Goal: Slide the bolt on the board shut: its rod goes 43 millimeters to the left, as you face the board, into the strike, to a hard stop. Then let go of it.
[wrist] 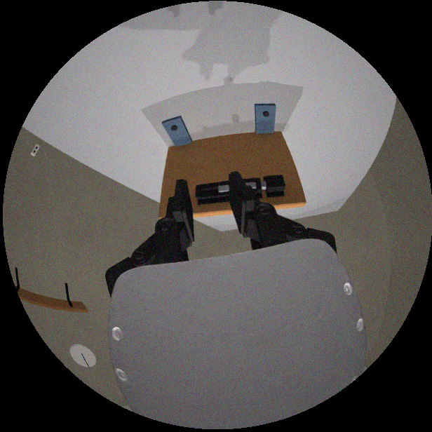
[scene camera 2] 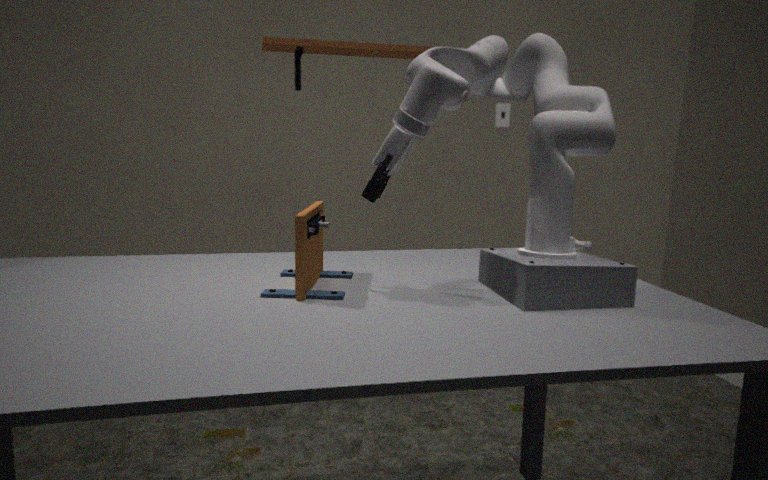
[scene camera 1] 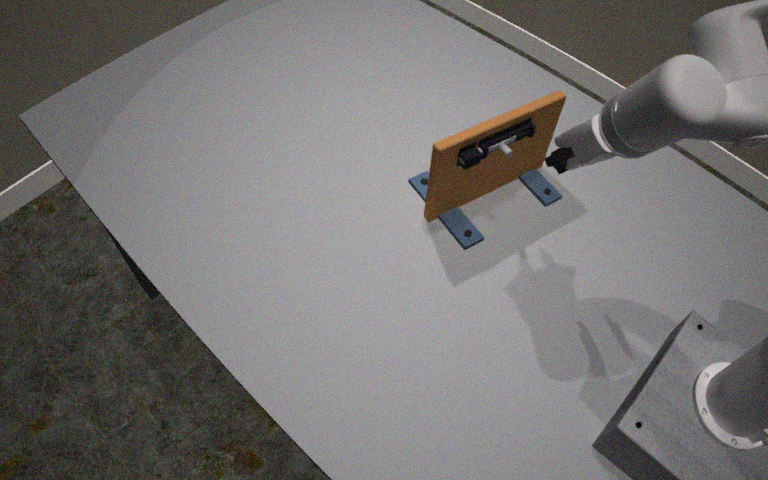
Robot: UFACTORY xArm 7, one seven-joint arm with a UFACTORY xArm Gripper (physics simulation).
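Places are measured from the arm's base along level axes (x ahead, y left, z up), in millimetres.
Where they show: gripper, fingertip midpoint: [scene camera 2: 370, 197] [scene camera 1: 568, 159]; arm's base, origin of the base link: [scene camera 2: 546, 255] [scene camera 1: 731, 406].
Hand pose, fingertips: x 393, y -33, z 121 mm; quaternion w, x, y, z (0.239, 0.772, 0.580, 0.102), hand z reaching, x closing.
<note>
Each offset is from my fingertips to the top centre of the thing. "pt": to the spot under its first point. Level surfaces: height alone.
The orange-brown board @[130 mm ahead, 10 mm right, 26 mm down] [scene camera 1: 487, 189] [scene camera 2: 309, 260] [wrist: 215, 155] stands upright. Its black bolt housing @[pt 110 mm ahead, 24 mm right, 51 mm down] [scene camera 1: 516, 132] [wrist: 207, 192] runs along the upper part. The black strike @[pt 118 mm ahead, 75 mm left, 50 mm down] [scene camera 1: 468, 156] [wrist: 276, 185] is at the left end in scene camera 1 and at the right in the wrist view. The silver knob @[100 mm ahead, 10 mm left, 54 mm down] [scene camera 1: 505, 148] [scene camera 2: 324, 224] sticks out from the bolt; a finger hides it in the wrist view. The silver rod [wrist: 263, 186] spans the narrow gap and meets the strike; its depth inside is hidden. My gripper [scene camera 1: 551, 164] [scene camera 2: 370, 196] [wrist: 208, 190] is open and empty, above and away from the board, not touching the knob.
Blue feet [scene camera 1: 461, 228] [scene camera 1: 540, 187] [scene camera 2: 331, 294] [wrist: 265, 120] carry the board on the grey table @[202 mm down] [scene camera 1: 283, 226] [scene camera 2: 169, 339]. The arm's grey base block [scene camera 1: 651, 390] [scene camera 2: 572, 285] stands on the board's knob side. A wooden shelf [scene camera 2: 345, 47] [wrist: 52, 301] is on the wall.
</note>
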